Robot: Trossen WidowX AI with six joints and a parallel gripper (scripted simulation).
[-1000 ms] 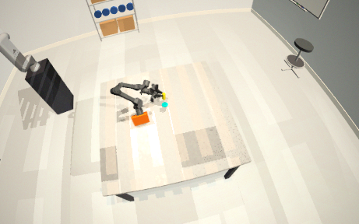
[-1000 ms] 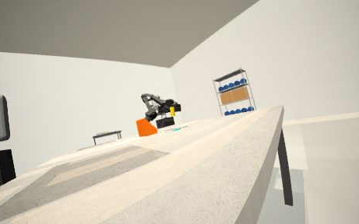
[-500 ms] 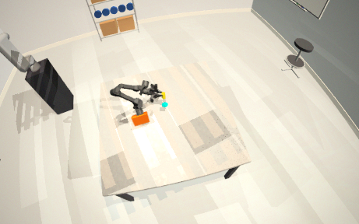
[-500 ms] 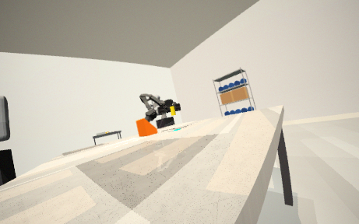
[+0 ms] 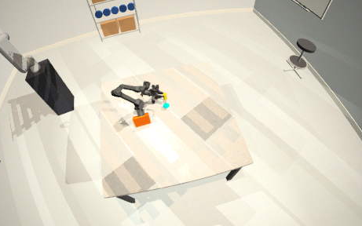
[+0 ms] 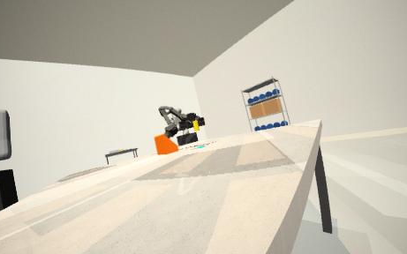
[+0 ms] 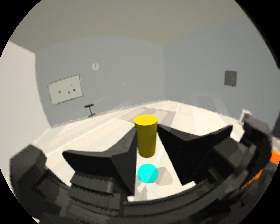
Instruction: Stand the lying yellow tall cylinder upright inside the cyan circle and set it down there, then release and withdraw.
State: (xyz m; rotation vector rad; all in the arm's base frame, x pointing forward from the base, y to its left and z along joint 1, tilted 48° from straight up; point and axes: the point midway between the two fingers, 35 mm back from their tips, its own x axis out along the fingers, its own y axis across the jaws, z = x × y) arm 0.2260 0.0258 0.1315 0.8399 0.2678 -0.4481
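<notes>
Now: gripper tip 16 cm above the cyan circle. From my gripper tip the other things lie so: yellow cylinder: 2 cm below.
</notes>
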